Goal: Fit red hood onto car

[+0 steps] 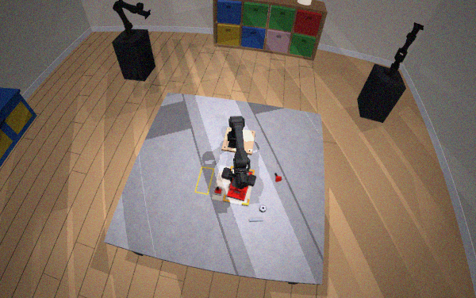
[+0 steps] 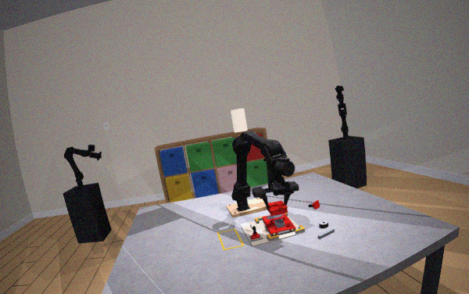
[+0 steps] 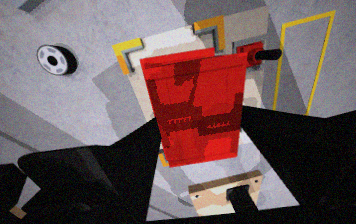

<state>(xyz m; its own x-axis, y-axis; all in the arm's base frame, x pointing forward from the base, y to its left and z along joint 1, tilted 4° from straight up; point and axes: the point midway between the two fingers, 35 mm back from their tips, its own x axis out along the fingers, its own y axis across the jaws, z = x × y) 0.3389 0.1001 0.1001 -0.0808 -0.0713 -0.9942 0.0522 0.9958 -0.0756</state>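
Right now my gripper tip is 80 mm above the grey engine block and 10 mm to the right of it. From my gripper tip the other things lie so: wheel (180 mm to the left, 100 mm below, 90 mm ahead); red hood (10 mm above).
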